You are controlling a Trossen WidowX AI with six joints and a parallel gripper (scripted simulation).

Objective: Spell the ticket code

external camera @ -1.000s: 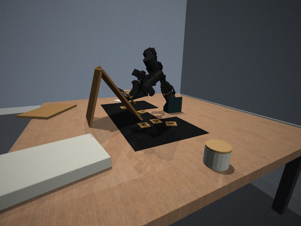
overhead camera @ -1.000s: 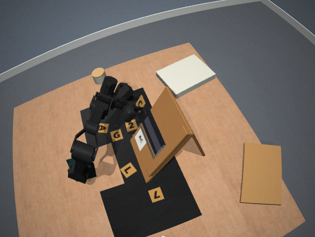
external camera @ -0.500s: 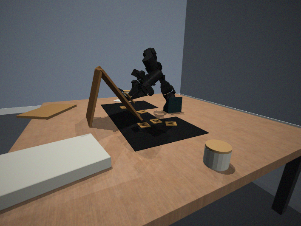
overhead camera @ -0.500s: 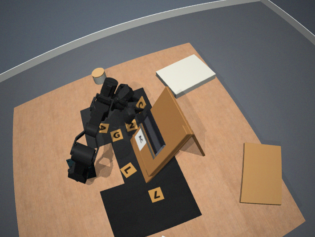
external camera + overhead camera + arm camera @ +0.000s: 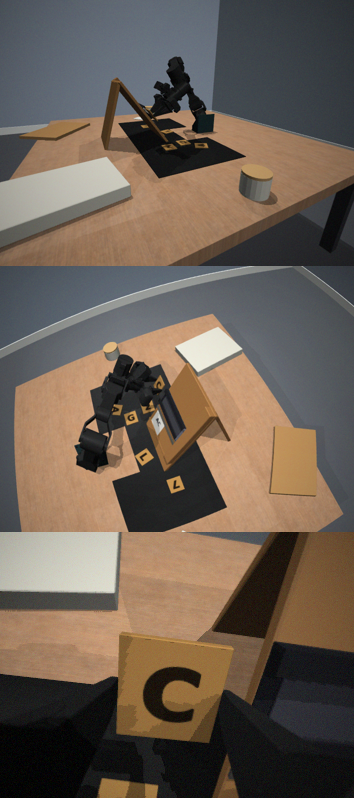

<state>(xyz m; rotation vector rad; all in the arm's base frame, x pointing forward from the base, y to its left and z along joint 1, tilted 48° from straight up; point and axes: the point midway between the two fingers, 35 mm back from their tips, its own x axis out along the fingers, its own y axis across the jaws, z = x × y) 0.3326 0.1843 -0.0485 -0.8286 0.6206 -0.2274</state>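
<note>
Right now my gripper tip is 11 cm to the left of the white ticket, 8 cm above it and 5 cm past it. Round my gripper tip: flat tan panel: 46 cm to the right, 43 cm ahead, 15 cm below; then black mat: 16 cm behind, 15 cm to the right, 15 cm below; then tile: 15 cm below, 7 cm behind, 2 cm to the left.
</note>
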